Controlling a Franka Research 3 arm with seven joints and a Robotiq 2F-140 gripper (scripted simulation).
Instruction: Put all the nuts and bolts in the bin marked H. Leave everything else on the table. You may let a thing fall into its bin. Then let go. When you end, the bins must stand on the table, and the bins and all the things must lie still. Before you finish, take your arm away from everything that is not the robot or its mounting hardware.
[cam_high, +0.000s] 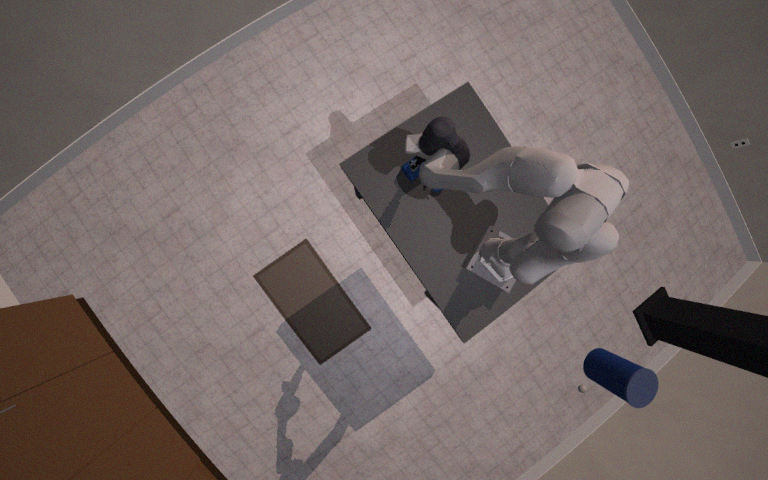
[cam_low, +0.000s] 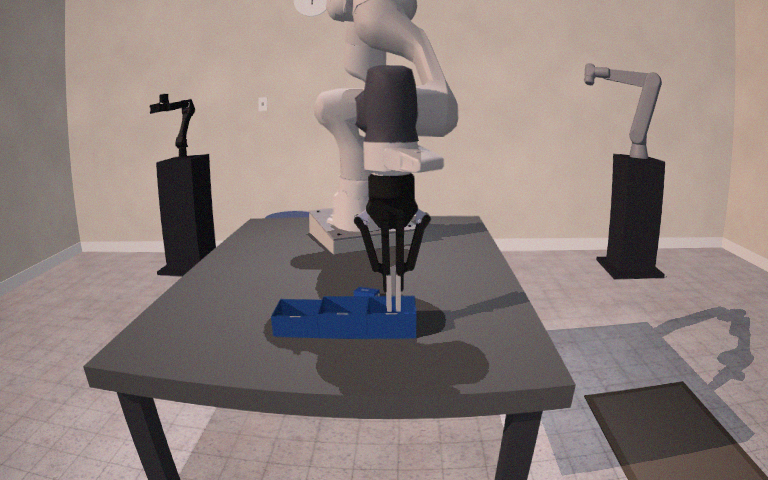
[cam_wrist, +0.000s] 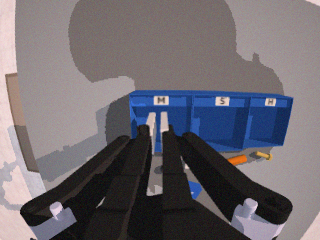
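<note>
Right now the dark round piece is 100 mm behind my hand, 20 mm to the right of it and 70 mm below it. From my hand the other things lie so: orange stick-like thing: 80 mm behind, 140 mm to the right, 70 mm below; blue block: 140 mm behind, 60 mm to the right, 60 mm below; blue bin: 90 mm to the right, 50 mm below.
</note>
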